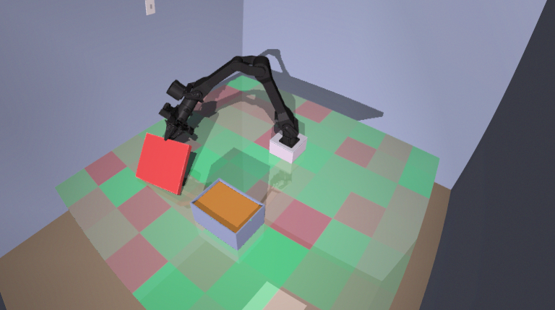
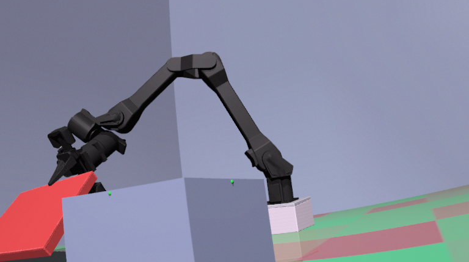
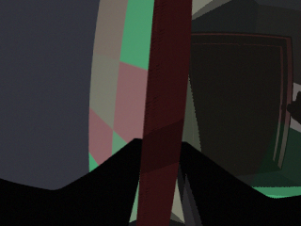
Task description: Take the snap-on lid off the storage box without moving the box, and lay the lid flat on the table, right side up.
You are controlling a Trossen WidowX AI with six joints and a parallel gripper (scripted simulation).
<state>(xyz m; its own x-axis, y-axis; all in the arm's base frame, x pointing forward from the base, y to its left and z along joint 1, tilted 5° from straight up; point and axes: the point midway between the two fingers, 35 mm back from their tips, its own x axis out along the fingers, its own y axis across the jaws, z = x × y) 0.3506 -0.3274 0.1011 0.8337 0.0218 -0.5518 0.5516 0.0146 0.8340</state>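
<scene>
The red square lid lies 6 cm below my gripper tip, 6 cm ahead of it and 2 cm to the left of it. From my gripper tip the other things lie so: grey storage box 36 cm to the left, 9 cm below, 5 cm ahead.
</scene>
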